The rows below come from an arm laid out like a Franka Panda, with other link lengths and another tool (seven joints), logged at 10 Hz.
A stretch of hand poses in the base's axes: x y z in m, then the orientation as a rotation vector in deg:
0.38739, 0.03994, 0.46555, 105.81, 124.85, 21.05
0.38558, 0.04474, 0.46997, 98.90, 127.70, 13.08
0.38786, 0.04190, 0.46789, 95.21, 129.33, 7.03
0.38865, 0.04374, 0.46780, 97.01, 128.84, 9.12
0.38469, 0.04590, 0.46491, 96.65, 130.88, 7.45
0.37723, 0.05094, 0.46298, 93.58, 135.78, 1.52
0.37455, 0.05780, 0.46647, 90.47, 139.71, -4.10
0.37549, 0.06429, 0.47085, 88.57, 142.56, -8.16
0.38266, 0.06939, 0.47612, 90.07, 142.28, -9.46
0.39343, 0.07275, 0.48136, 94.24, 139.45, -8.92
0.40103, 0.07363, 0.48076, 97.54, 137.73, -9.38
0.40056, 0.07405, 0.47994, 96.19, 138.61, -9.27
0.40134, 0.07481, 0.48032, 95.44, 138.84, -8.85
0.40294, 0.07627, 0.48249, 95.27, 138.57, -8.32
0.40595, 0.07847, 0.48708, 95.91, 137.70, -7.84
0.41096, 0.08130, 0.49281, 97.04, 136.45, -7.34
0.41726, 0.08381, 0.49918, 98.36, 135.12, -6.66
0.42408, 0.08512, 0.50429, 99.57, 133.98, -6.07
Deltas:
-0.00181, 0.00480, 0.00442, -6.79, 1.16, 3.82
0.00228, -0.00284, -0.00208, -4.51, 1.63, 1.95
0.00079, 0.00184, -0.00009, 1.80, -0.30, -0.93
-0.00396, 0.00216, -0.00289, -0.32, 1.85, 0.92
-0.00746, 0.00504, -0.00193, -2.63, 4.28, 3.14
-0.00268, 0.00686, 0.00349, -2.62, 3.68, 2.76
0.00094, 0.00649, 0.00438, -1.63, 2.93, 1.76
0.00717, 0.00510, 0.00527, -0.34, 0.89, -1.07
0.01077, 0.00336, 0.00524, 0.42, -0.63, -3.34
0.00760, 0.00088, -0.00060, 0.16, 0.32, -2.53
-0.00047, 0.00042, -0.00082, -0.03, 0.02, 1.09
0.00078, 0.00076, 0.00038, 0.05, -0.32, 0.54
0.00160, 0.00146, 0.00217, 0.09, -0.48, 0.04
0.00301, 0.00220, 0.00459, 0.08, -0.55, -0.64
0.00501, 0.00283, 0.00573, 0.11, -0.62, -1.06
0.00630, 0.00251, 0.00637, 0.25, -0.66, -1.19
0.00682, 0.00131, 0.00511, 0.26, -0.52, -1.06

